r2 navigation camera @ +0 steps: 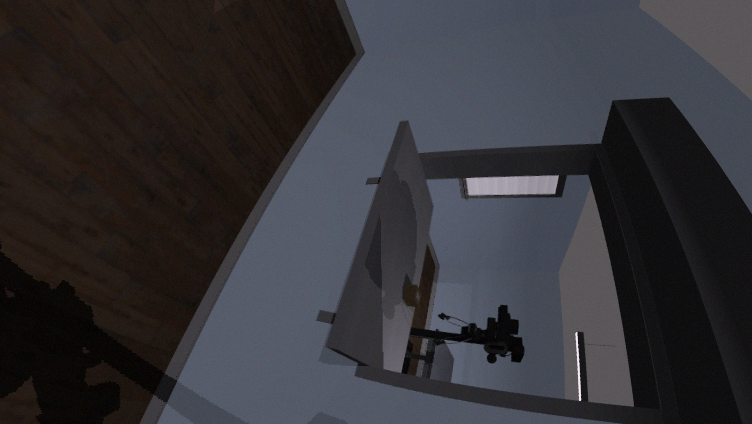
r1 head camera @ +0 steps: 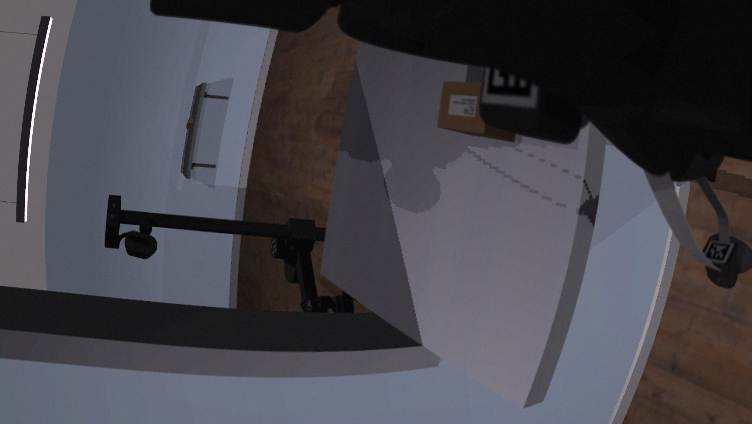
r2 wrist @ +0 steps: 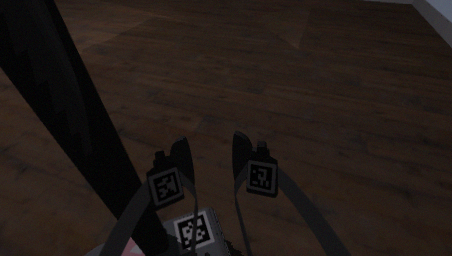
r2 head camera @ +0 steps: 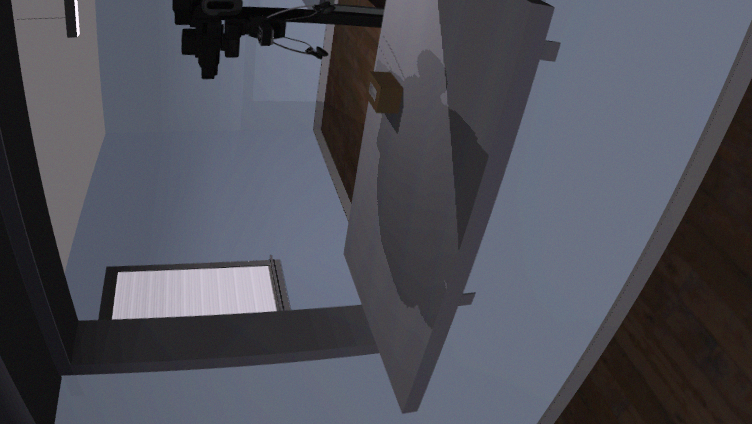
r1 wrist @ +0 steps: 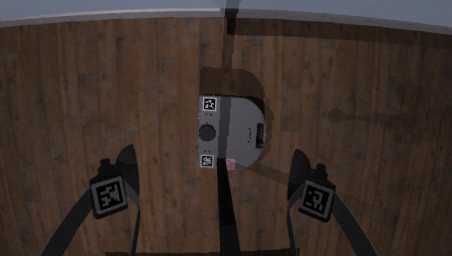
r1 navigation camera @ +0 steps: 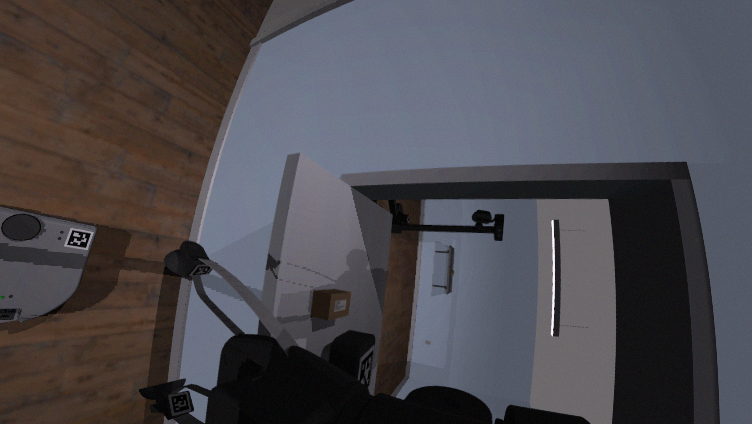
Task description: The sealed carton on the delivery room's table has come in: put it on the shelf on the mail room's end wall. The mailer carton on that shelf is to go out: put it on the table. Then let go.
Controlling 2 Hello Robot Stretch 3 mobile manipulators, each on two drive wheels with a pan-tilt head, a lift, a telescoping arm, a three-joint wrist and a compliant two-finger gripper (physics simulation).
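The sealed carton (r1 head camera: 458, 107) (r1 navigation camera: 330, 304) (r2 head camera: 387, 93) (r2 navigation camera: 410, 294), brown with a white label, stands on the table (r1 head camera: 500, 252) (r1 navigation camera: 315, 210) (r2 head camera: 389, 337) (r2 navigation camera: 352, 310). The shelf (r1 head camera: 193, 139) (r1 navigation camera: 450, 258) is on the far wall, with the small orange-brown mailer carton (r1 head camera: 190, 123) (r1 navigation camera: 452, 272) on it. My r1 gripper (r1 wrist: 214, 162) (r1 navigation camera: 176, 327) is open and empty, away from the table and above r1's own base; r1's arm partly covers the carton in the r1 head view. My r2 gripper (r2 wrist: 212, 150) is open and empty over the floor, beside r2's base.
A dark-framed wall opening (r1 head camera: 210, 337) (r1 navigation camera: 516, 173) (r2 head camera: 221, 337) (r2 navigation camera: 510, 160) stands at the table. Through it, r2's mast (r1 head camera: 210, 223) (r1 navigation camera: 442, 228) shows beyond the table from r1's side, and r1's head (r2 head camera: 210, 31) (r2 navigation camera: 495, 337) from r2's side. r1's base (r1 wrist: 235, 132) stands near a wall.
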